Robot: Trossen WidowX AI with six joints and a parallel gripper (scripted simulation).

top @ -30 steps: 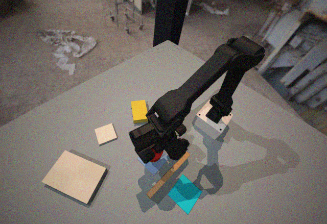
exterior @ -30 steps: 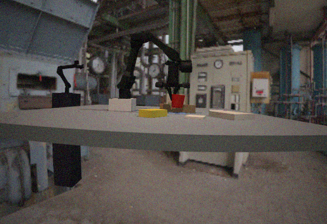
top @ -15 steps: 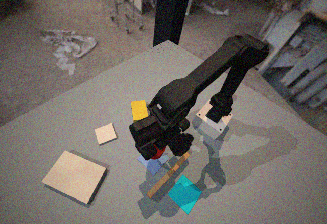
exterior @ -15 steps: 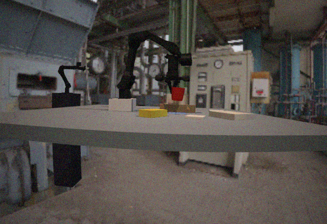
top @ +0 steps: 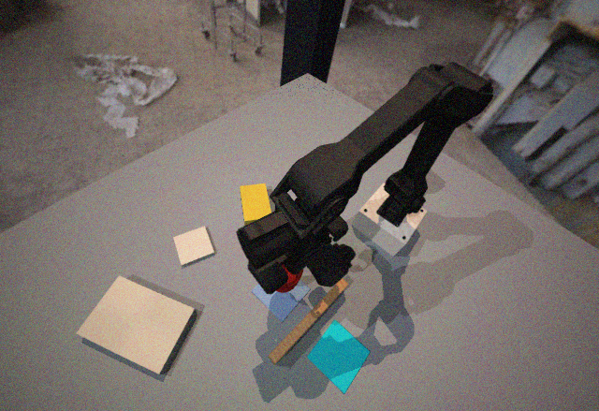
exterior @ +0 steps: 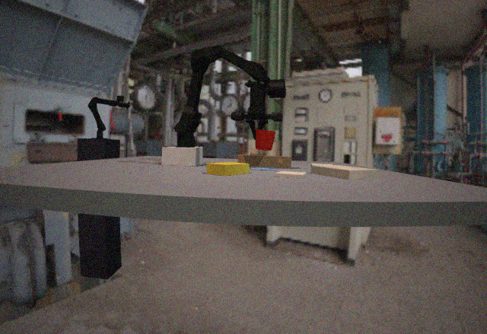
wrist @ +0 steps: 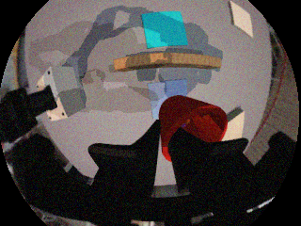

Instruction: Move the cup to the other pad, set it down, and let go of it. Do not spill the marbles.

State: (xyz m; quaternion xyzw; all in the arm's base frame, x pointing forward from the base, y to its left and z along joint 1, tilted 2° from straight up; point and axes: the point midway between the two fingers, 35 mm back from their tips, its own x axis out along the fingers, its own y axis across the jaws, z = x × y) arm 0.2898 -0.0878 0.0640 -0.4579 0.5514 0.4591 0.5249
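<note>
Now: gripper tip 17 cm to the right of the teal pad, 12 cm above it and 5 cm short of it. Round my gripper tip: light blue pad (12 cm below, 3 cm ahead); then red cup (3 cm ahead, 1 cm to the right); then orange bar (9 cm to the left, 9 cm below, 4 cm ahead).
</note>
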